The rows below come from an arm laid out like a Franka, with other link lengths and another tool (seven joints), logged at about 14 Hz.
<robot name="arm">
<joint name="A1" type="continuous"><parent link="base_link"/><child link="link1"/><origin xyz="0 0 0.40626"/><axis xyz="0 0 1"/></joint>
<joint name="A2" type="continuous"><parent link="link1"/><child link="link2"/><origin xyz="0 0 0" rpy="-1.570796 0 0"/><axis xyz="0 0 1"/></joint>
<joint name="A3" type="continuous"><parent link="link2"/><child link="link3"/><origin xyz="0 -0.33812 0" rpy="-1.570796 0 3.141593"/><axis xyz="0 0 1"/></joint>
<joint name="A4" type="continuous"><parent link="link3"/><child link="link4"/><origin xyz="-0.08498 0 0" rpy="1.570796 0 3.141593"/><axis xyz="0 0 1"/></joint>
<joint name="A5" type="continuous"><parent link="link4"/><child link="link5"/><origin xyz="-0.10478 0.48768 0" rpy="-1.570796 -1.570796 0"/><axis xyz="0 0 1"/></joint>
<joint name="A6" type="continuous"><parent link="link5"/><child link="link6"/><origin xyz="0 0 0" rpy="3.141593 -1.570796 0"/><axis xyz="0 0 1"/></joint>
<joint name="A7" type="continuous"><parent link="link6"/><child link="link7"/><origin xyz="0 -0.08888 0" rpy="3.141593 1.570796 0"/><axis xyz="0 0 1"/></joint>
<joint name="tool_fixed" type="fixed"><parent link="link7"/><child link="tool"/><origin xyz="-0.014 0.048 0.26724" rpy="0 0.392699 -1.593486"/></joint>
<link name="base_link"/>
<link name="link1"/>
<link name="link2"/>
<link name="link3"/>
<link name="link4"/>
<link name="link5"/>
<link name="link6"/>
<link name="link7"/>
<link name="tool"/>
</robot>
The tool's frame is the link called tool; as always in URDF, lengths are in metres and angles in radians. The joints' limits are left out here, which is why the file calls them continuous.
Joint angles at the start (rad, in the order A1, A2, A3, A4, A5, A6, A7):
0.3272 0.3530 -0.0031 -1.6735 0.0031 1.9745 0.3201
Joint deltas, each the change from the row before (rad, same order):
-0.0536 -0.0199 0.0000 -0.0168 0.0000 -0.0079 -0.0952
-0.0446 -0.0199 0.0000 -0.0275 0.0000 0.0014 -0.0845
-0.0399 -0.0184 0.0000 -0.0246 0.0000 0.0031 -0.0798
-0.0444 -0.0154 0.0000 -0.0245 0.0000 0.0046 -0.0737
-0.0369 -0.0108 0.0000 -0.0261 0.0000 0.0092 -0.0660
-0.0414 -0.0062 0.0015 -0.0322 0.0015 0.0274 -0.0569
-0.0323 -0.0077 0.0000 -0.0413 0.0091 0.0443 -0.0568
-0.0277 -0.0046 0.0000 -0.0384 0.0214 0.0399 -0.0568
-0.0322 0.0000 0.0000 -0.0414 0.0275 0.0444 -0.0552
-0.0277 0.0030 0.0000 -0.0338 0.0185 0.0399 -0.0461
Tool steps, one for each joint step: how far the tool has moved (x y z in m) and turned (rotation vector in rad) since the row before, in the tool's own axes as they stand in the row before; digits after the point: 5 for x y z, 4 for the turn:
-0.00271 -0.03869 -0.00587 0.0144 0.0053 -0.0392
0.00112 -0.03227 0.00174 0.0137 0.0065 -0.0376
0.00309 -0.02804 0.00180 0.0131 0.0032 -0.0378
0.00440 -0.03112 0.00471 0.0084 0.0044 -0.0283
0.00438 -0.02491 0.00905 0.0083 0.0058 -0.0281
0.00246 -0.02680 0.01355 0.0021 -0.0021 -0.0169
0.00119 -0.01939 0.01522 0.0003 -0.0127 -0.0218
0.00153 -0.01361 0.01621 -0.0096 -0.0113 -0.0235
0.00245 -0.01608 0.02081 -0.0175 -0.0113 -0.0149
0.00271 -0.01506 0.01834 -0.0096 -0.0098 -0.0105

